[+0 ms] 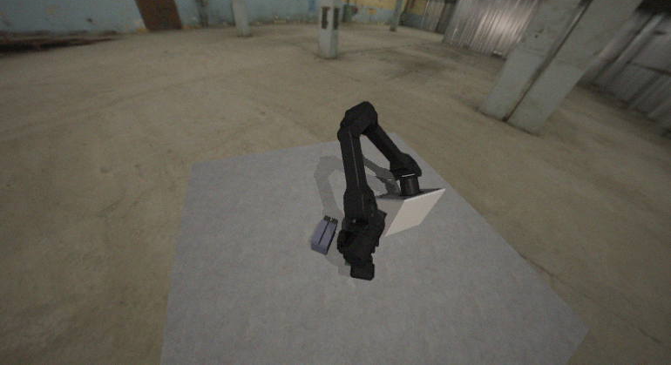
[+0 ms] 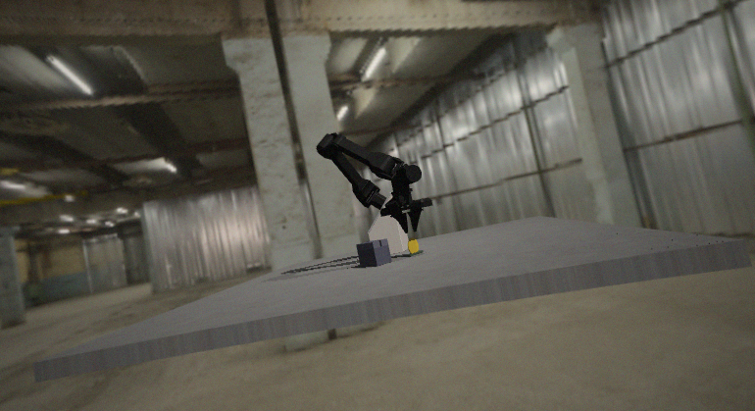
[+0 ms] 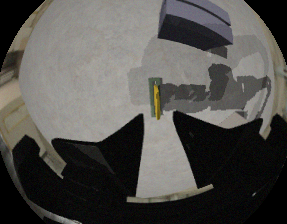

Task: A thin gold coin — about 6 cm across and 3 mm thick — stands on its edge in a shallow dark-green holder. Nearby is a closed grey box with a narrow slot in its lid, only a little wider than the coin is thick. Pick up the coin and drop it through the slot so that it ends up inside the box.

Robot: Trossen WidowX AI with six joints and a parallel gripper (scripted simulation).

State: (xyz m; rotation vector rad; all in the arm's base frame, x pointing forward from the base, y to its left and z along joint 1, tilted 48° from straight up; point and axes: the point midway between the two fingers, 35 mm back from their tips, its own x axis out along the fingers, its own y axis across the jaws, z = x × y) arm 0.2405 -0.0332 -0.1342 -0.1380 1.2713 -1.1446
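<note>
Right now the gold coin is 50 mm below my gripper tip.
</note>
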